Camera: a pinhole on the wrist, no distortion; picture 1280 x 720 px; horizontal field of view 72.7 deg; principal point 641.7 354.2 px. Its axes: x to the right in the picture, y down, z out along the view. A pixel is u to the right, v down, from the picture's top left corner.
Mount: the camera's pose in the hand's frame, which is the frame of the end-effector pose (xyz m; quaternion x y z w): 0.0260 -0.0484 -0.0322 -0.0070 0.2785 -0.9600 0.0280
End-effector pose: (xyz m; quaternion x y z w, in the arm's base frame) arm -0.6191 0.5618 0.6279 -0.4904 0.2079 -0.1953 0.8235
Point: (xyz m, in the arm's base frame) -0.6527 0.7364 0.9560
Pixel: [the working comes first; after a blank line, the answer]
In the camera's frame: 0.2043 -0.0179 0.3242

1190 306
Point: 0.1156 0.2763 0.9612
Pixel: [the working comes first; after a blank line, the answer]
In the camera's frame: -0.6720 0.0837 0.4789

outside the picture
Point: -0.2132 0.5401 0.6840
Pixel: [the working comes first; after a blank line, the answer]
In the camera's frame: -0.3189 -0.1529 0.2071

outside the picture
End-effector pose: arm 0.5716 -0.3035 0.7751 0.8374 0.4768 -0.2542 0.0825
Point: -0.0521 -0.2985 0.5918
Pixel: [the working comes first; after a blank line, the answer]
In the camera's frame: 0.2146 0.1618 0.5811

963 596
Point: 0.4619 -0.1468 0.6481
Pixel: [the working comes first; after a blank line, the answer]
In the camera's frame: -0.1045 0.0376 0.1650

91 553
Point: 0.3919 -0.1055 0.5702
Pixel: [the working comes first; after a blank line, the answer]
In the camera's frame: -0.1418 0.0607 0.2687

183 551
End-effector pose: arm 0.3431 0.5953 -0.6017 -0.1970 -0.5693 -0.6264 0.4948
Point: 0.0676 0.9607 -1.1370
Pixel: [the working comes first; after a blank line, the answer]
In the camera's frame: 0.5072 0.1597 0.4628

outside the picture
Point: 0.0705 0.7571 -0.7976
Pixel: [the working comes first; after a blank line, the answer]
In the camera's frame: 0.1451 0.1003 0.3145

1043 631
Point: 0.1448 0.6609 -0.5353
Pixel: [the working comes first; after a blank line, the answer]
In the camera's frame: -0.0835 -0.0244 0.1888

257 242
